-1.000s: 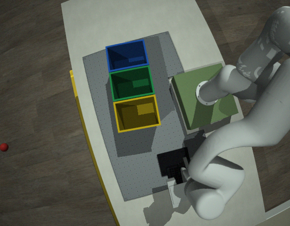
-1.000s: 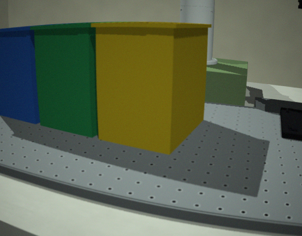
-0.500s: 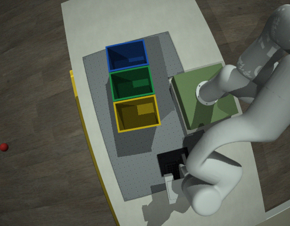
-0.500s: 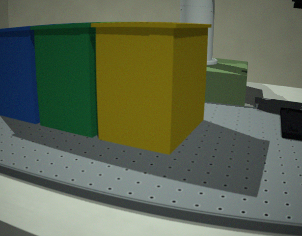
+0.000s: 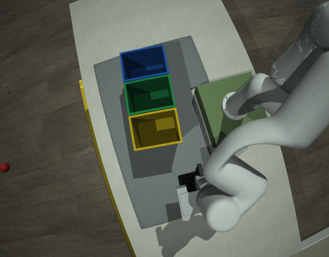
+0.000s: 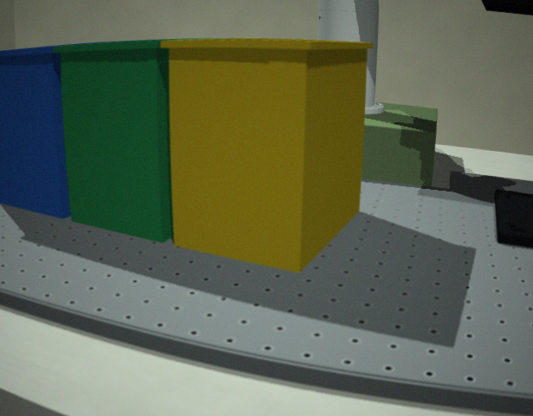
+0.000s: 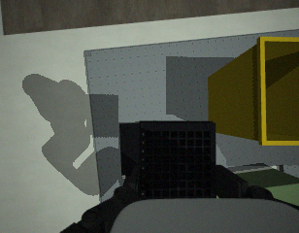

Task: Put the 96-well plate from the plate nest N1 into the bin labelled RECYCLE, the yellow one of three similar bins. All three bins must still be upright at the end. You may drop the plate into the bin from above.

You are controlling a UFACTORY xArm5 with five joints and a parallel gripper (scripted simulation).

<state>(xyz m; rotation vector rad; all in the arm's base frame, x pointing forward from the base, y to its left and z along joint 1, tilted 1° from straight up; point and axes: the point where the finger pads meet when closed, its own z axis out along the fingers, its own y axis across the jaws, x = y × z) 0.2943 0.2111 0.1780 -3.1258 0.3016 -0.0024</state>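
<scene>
My gripper is now 240 mm to the left of the yellow bin, 160 mm above it and 70 mm short of it. The rest, counted from my hand: black 96-well plate (10 mm below); then green bin (370 mm to the right, 160 mm below, 50 mm ahead); then black plate nest (240 mm below, 50 mm to the left, 20 mm behind).
</scene>
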